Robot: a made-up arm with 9 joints. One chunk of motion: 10 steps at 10 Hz.
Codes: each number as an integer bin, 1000 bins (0 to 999) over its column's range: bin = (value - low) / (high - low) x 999, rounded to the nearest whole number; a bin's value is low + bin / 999 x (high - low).
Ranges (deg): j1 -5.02..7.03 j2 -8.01..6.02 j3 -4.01..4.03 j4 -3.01..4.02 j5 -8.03..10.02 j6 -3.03..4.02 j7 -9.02..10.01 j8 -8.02..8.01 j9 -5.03..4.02
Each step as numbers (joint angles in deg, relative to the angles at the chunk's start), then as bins.
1 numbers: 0.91 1.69 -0.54 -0.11 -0.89 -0.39 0.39 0.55 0.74
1 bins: 492 691 431 412 395 374 494 534 637
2 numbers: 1.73 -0.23 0.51 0.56 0.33 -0.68 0.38 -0.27 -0.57
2 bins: 560 554 562 507 463 333 493 483 492
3 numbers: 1.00 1.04 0.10 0.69 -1.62 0.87 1.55 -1.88 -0.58
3 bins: 499 644 511 526 355 553 555 383 491
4 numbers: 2.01 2.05 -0.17 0.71 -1.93 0.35 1.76 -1.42 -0.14
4 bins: 583 716 477 529 338 479 566 411 540
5 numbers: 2.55 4.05 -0.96 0.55 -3.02 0.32 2.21 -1.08 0.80
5 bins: 628 859 379 506 277 475 590 433 644
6 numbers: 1.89 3.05 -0.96 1.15 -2.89 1.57 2.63 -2.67 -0.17
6 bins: 573 788 379 591 284 652 612 333 536
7 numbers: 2.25 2.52 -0.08 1.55 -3.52 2.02 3.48 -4.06 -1.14
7 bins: 603 750 488 648 250 716 656 247 429
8 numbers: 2.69 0.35 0.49 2.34 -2.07 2.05 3.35 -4.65 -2.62
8 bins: 639 595 559 760 330 720 649 210 266
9 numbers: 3.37 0.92 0.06 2.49 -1.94 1.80 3.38 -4.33 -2.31
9 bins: 696 636 506 782 337 684 651 230 300
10 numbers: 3.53 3.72 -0.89 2.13 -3.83 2.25 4.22 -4.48 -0.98
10 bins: 709 835 388 730 232 748 695 221 447
